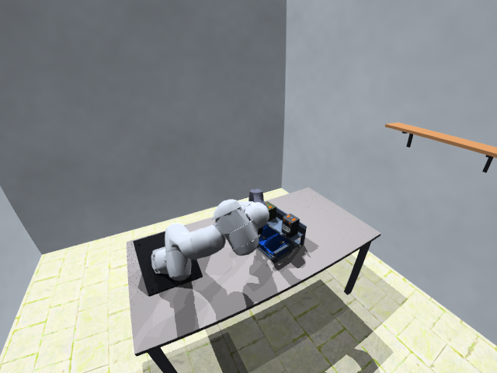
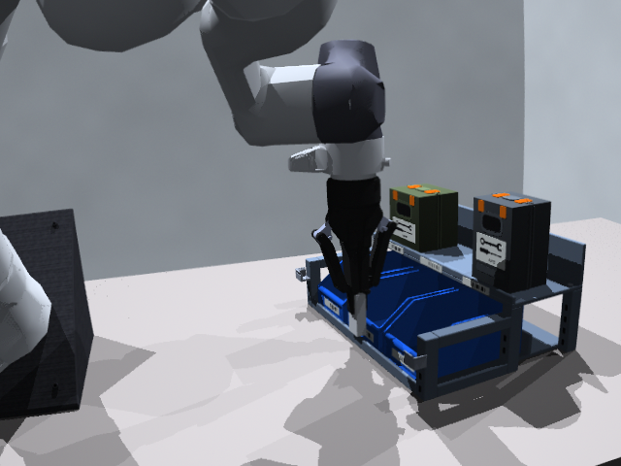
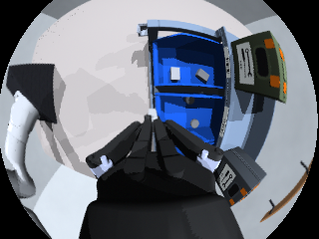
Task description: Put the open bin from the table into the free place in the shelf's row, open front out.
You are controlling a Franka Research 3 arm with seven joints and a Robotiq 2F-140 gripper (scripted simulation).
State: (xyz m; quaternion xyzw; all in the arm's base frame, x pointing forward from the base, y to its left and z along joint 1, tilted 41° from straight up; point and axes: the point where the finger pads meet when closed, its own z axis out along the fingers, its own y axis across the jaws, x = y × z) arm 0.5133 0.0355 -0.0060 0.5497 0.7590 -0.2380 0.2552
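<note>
Right now the shelf floor is 13 cm ahead of my hand, 5 cm below it and 4 cm to the left of it. The rest, counted from my hand: green case: 17 cm to the left, 15 cm ahead, 10 cm above; black box: 21 cm ahead, 11 cm above, 6 cm to the right.
</note>
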